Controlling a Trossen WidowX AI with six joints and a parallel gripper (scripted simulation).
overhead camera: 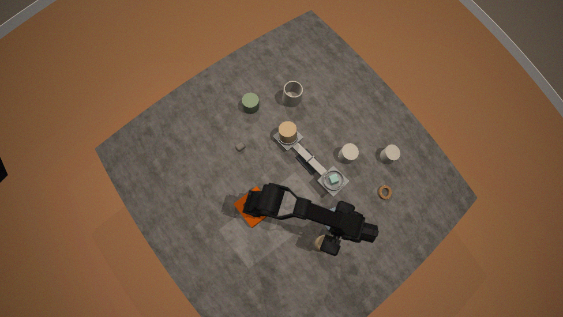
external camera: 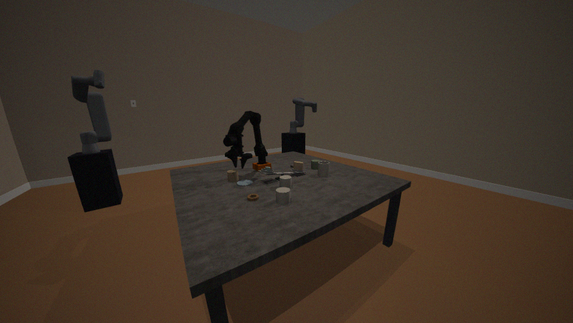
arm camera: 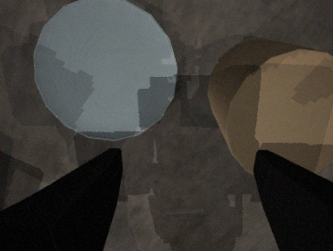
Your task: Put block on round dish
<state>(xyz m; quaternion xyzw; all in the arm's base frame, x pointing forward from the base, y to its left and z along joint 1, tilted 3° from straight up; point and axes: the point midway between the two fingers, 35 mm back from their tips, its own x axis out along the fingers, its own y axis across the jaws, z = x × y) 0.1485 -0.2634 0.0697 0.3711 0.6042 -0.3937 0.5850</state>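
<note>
Now: the teal block 140 mm ahead of my gripper tip and 130 mm to the left of it. From my gripper tip the other things lie so: pale blue round dish 90 mm below, 60 mm ahead, 10 mm to the left; then tan cup 410 mm to the left, 140 mm ahead, 30 mm below; then small balance 260 mm to the left, 140 mm ahead, 50 mm below.
</note>
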